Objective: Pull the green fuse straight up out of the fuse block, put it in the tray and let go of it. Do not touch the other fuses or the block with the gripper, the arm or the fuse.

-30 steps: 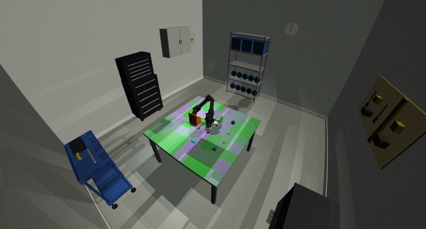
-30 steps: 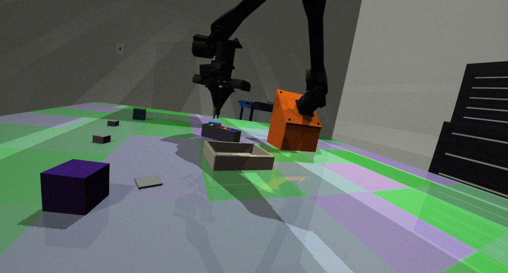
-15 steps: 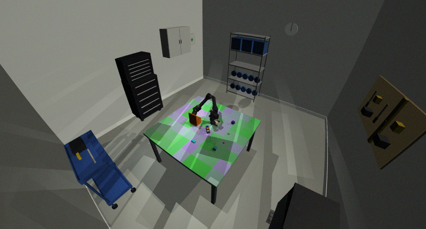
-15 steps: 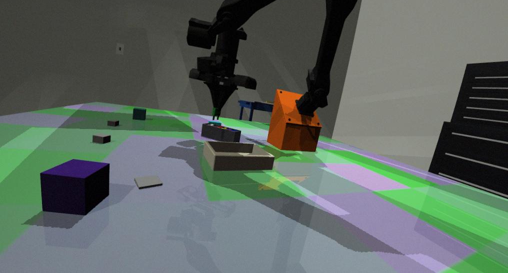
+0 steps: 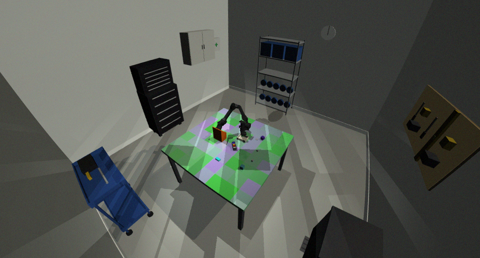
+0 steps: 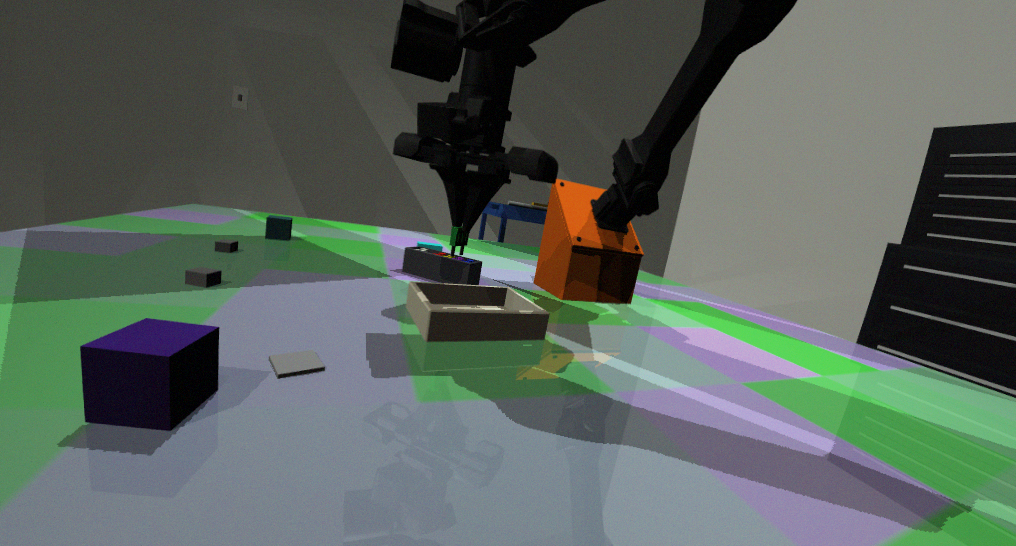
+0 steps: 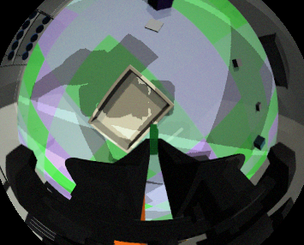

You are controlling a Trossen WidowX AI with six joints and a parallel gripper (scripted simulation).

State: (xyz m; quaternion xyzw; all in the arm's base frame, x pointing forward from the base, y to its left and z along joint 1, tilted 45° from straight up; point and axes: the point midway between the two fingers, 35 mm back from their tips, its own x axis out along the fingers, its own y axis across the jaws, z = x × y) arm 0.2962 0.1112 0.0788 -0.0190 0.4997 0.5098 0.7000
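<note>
Right now the beige tray is 9 cm below my gripper tip, 4 cm to the left of it and 2 cm behind it. Round my gripper tip: flat grey tile: 15 cm to the left, 14 cm ahead, 10 cm below; then green fuse: 1 cm below; then purple cube: 20 cm to the left, 20 cm ahead, 8 cm below.
</note>
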